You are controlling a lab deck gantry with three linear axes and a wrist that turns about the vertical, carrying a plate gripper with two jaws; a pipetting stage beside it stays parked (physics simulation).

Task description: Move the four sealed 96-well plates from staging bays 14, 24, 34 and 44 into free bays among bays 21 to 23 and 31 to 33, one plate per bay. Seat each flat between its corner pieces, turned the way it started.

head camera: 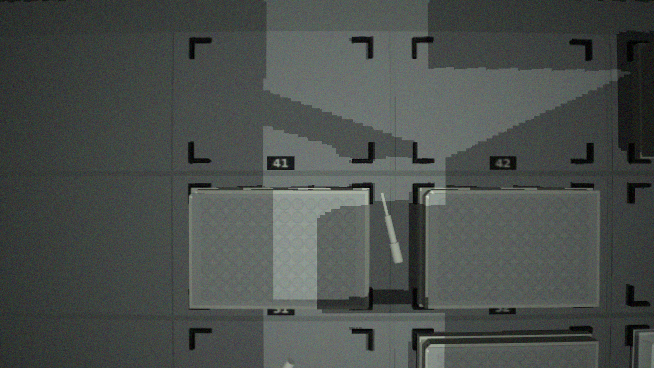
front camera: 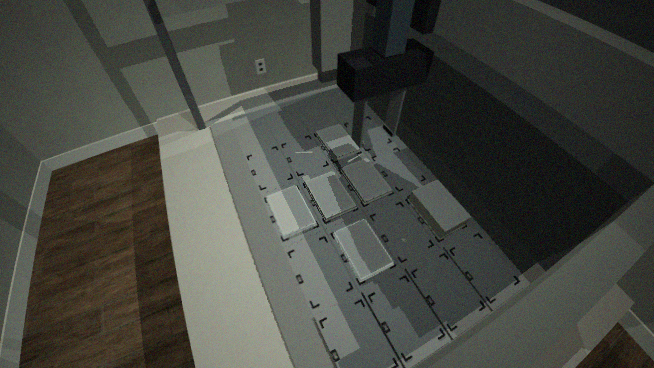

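Seen in the pictures: gripper, between the fingertips: [front camera: 373, 137]; robot's base, origin of its link: [front camera: 248, 157].
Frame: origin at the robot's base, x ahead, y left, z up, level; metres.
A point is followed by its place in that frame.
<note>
Four sealed plates lie flat and apart. One plate [front camera: 338, 141] @(x 0.072, y 0.257, z 0.014 m) [head camera: 280, 250] @(x 0.066, y 0.257, z 0.014 m) is in bay 31. A second plate [front camera: 367, 180] @(x 0.236, y 0.257, z 0.014 m) [head camera: 512, 247] @(x 0.227, y 0.258, z 0.014 m) is in bay 32, between its corner pieces. A third plate [front camera: 330, 195] @(x 0.236, y 0.148, z 0.014 m) [head camera: 540, 356] @(x 0.248, y 0.181, z 0.014 m) is in bay 22, partly cut off in the head view. A fourth plate [front camera: 365, 250] @(x 0.402, y 0.151, z 0.014 m) is in bay 23; part of its edge [head camera: 645, 350] @(x 0.330, y 0.181, z 0.010 m) shows at the lower right of the head view. My gripper [front camera: 373, 140] @(x 0.228, y 0.257, z 0.160 m) is raised over bay 32, its jaws wide apart with no plate between them. The jaws do not show in the head view.
Another light plate [front camera: 291, 211] @(x 0.236, y 0.043, z 0.014 m) lies in bay 12. A taller block [front camera: 440, 205] @(x 0.395, y 0.359, z 0.042 m) [head camera: 646, 100] @(x 0.330, y 0.363, z 0.010 m) stands in bay 43. A white stick [front camera: 359, 158] [head camera: 392, 240] lies between bays 31 and 32, and a second stick [front camera: 303, 152] @(x 0.059, y 0.150, z 0.004 m) [head camera: 288, 365] @(x 0.070, y 0.173, z 0.007 m) lies by bay 21.
</note>
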